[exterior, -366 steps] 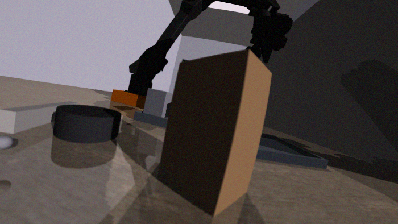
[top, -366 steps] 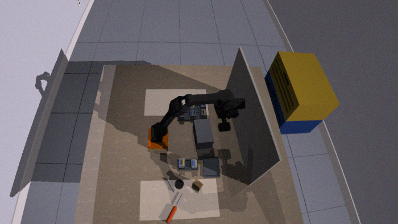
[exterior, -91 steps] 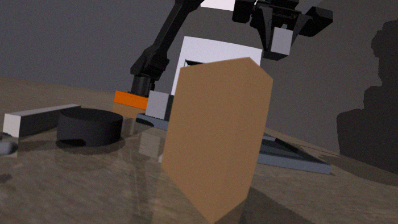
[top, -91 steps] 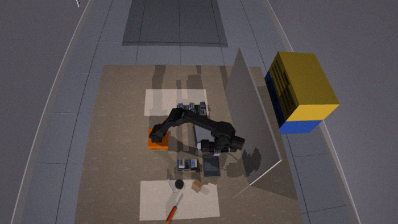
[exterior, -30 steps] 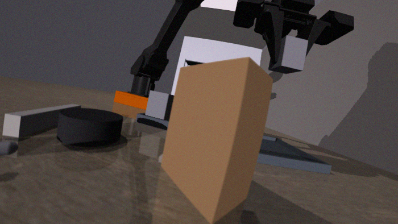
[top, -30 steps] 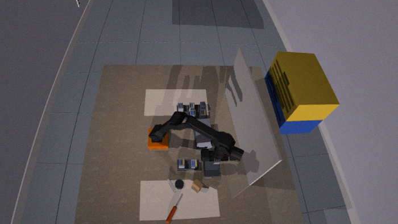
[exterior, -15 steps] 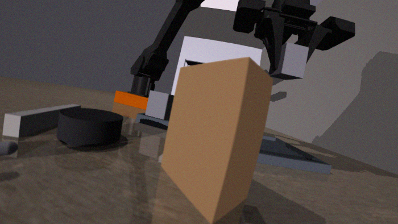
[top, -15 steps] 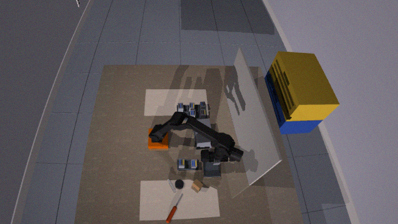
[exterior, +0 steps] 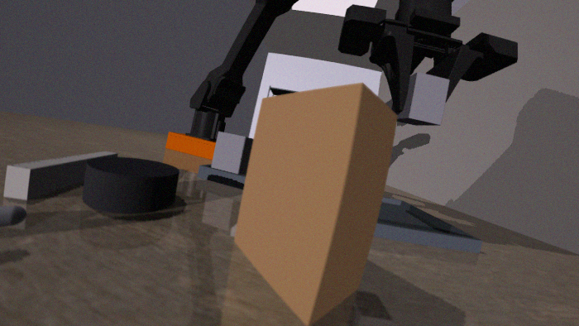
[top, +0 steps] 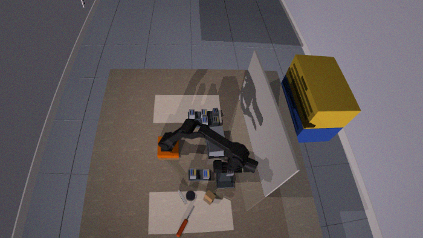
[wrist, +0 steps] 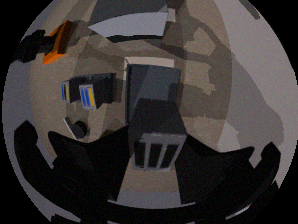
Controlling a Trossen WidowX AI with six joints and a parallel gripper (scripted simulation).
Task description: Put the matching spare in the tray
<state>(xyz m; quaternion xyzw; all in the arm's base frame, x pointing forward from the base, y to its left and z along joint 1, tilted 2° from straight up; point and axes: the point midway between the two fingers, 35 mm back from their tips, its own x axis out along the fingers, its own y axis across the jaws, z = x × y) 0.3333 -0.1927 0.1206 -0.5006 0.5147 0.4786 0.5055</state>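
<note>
The tray is 1 cm behind my gripper tip and 11 cm below it. The rest, counted from my gripper tip: grey mounted unit (5 cm behind, 21 cm to the left, 6 cm below); then grey spare (3 cm above); then tan box (11 cm behind, 11 cm to the right, 8 cm below).
</note>
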